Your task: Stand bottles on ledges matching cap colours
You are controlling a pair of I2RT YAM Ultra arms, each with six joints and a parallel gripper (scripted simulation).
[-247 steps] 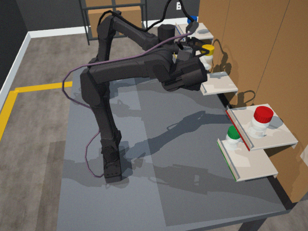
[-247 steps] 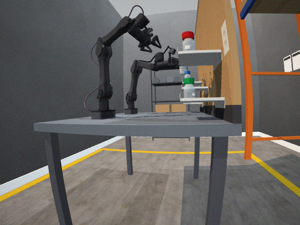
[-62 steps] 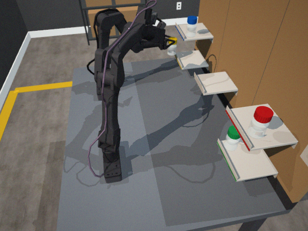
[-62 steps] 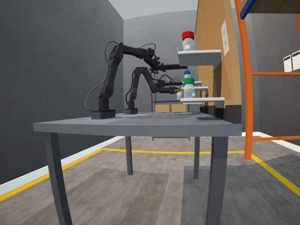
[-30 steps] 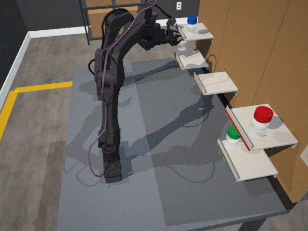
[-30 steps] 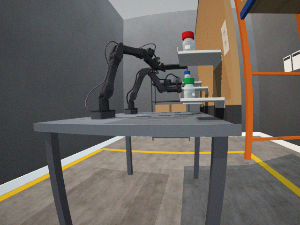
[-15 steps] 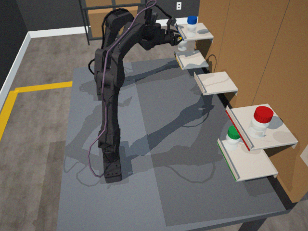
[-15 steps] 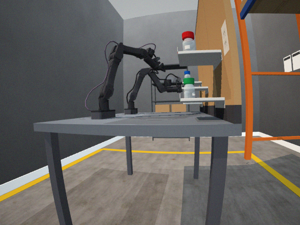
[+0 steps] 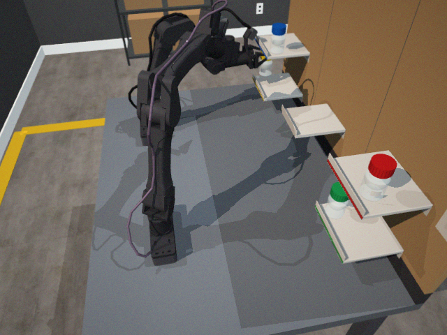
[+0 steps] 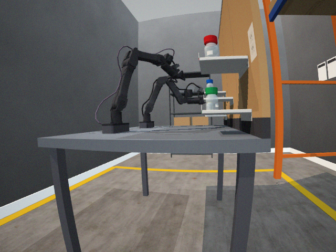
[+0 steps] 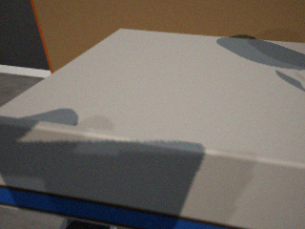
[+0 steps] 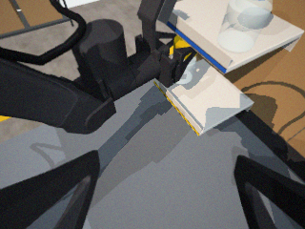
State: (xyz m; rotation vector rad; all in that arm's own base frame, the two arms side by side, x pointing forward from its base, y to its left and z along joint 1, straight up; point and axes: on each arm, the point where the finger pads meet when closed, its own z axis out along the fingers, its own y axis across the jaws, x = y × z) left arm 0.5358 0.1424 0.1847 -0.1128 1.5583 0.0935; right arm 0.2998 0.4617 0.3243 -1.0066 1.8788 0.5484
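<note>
Now: the yellow-capped bottle 5 cm below my left hand. Also, from my left hand: blue-capped bottle (10 cm to the right, 10 cm above, 1 cm ahead); then green-capped bottle (78 cm to the right, 9 cm below, 3 cm behind); then brown wall (46 cm to the right, 22 cm above, 13 cm ahead).
</note>
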